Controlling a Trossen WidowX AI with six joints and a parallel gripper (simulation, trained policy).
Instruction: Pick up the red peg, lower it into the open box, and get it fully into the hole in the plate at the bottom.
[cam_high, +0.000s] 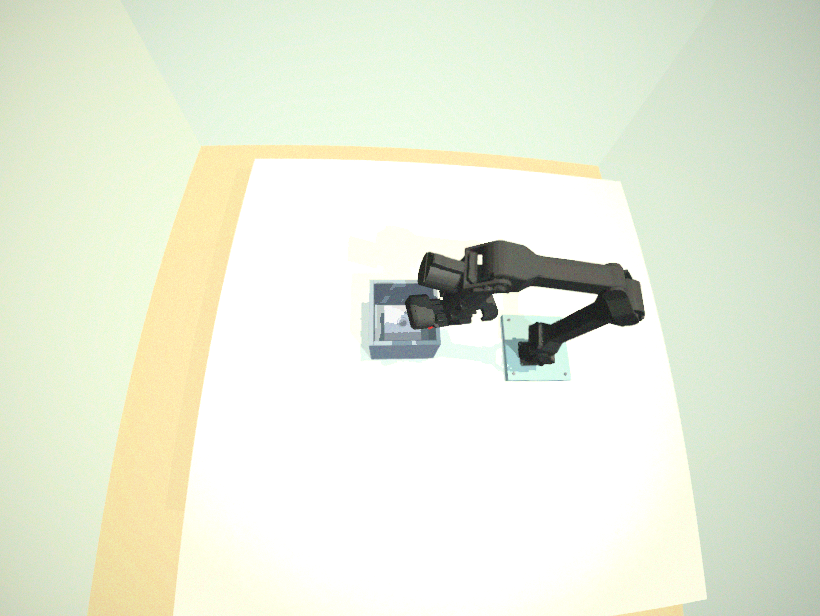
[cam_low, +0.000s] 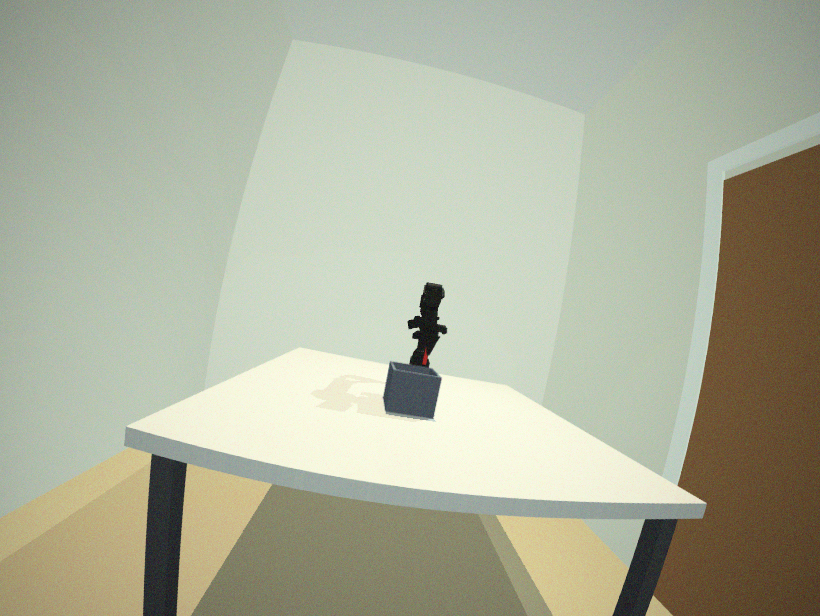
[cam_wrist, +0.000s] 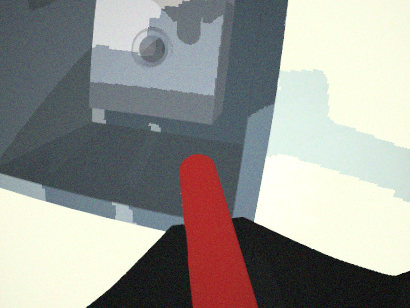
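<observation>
The grey plate is 70 mm ahead of my gripper tip, 50 mm to the right of it and 140 mm below it. From my gripper tip the other things lie so: red peg (10 mm above).
</observation>
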